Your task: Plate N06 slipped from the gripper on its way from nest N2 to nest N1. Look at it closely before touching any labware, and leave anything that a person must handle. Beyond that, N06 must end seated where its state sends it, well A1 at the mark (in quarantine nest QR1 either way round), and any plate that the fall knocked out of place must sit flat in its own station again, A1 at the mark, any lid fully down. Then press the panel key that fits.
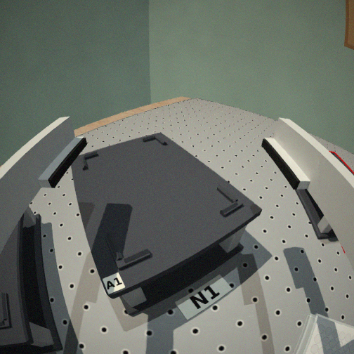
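Note:
My gripper [173, 125] is open, its two fingers standing wide apart above nest N1, with nothing between them. Nest N1 [165, 190] is a dark raised platform with corner brackets and no plate on it. Its A1 mark [113, 282] is at the near left corner, and its N1 label [205, 296] lies on the table at the front. A clear-white plate [330, 337] lies on the perforated table at the bottom right, with part of it showing and its wells faintly visible. Its name and A1 corner do not show. The panel keys do not show.
Part of another dark nest [12, 300] stands at the left edge, beside N1. Behind the right finger, a dark nest part [317, 220] and a red rim [341, 161] show. The perforated table [220, 130] has a wooden edge [130, 114] at the back, before green walls.

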